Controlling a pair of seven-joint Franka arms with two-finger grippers.
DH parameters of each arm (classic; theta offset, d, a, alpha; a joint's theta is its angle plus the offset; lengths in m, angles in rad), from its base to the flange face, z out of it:
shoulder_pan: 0 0.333 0 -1.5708
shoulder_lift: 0 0 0 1.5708
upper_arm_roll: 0 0.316 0.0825 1.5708
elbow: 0 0 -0.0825 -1.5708
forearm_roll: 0 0.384 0 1.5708
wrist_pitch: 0 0 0.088 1.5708
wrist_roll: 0 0.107 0 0
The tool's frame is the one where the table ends.
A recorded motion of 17 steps. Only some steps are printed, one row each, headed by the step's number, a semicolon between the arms.
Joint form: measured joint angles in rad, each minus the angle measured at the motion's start. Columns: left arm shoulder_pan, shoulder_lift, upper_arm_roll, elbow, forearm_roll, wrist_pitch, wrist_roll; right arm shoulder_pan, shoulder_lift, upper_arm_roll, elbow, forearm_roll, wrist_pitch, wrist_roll.
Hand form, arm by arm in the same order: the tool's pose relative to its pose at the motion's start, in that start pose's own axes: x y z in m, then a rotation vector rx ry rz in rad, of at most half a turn. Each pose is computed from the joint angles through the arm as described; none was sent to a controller.
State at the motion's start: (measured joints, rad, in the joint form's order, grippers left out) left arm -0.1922 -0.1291 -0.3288 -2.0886 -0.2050 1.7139 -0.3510; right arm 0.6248 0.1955 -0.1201 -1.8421 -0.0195 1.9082 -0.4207
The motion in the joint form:
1: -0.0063 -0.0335 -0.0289 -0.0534 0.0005 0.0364 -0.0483; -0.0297 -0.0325 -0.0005 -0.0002 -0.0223 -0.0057 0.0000
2: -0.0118 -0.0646 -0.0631 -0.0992 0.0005 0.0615 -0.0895; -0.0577 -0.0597 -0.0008 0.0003 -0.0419 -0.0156 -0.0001
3: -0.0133 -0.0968 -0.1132 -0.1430 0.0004 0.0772 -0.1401; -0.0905 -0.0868 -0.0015 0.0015 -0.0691 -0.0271 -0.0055
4: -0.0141 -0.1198 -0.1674 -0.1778 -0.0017 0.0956 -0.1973; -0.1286 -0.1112 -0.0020 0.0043 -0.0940 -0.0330 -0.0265
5: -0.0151 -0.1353 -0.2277 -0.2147 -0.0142 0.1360 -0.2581; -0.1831 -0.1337 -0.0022 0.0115 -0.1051 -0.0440 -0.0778
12: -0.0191 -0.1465 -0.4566 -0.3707 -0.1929 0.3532 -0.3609; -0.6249 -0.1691 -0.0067 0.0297 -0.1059 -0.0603 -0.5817
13: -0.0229 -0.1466 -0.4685 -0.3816 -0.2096 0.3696 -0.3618; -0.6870 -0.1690 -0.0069 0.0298 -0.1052 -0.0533 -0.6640
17: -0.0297 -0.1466 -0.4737 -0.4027 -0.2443 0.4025 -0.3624; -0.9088 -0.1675 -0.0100 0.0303 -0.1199 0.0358 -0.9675
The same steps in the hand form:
1: -0.0139 0.0104 0.0125 0.0186 0.0184 -0.0244; -0.0141 0.0162 -0.0173 -0.0231 0.0170 0.0238
2: -0.0289 0.0220 0.0244 0.0409 0.0320 -0.0371; -0.0280 0.0307 -0.0312 -0.0414 0.0261 0.0471
3: -0.0476 0.0368 0.0384 0.0732 0.0422 -0.0499; -0.0445 0.0478 -0.0450 -0.0658 0.0300 0.0689
4: -0.0646 0.0528 0.0526 0.1023 0.0553 -0.0662; -0.0622 0.0670 -0.0582 -0.0906 0.0367 0.0816
5: -0.0805 0.0707 0.0703 0.1170 0.0758 -0.0835; -0.0856 0.0921 -0.0711 -0.1022 0.0438 0.0846
12: -0.1378 0.1244 0.1583 0.0630 0.0759 -0.0898; -0.2834 0.2561 -0.0747 -0.0849 0.0321 0.0299
13: -0.1419 0.1268 0.1641 0.0557 0.0739 -0.0881; -0.3146 0.2727 -0.0714 -0.0846 0.0309 0.0097
17: -0.1443 0.1267 0.1717 0.0306 0.0696 -0.1019; -0.4343 0.3221 -0.0639 -0.1498 0.0206 -0.0747

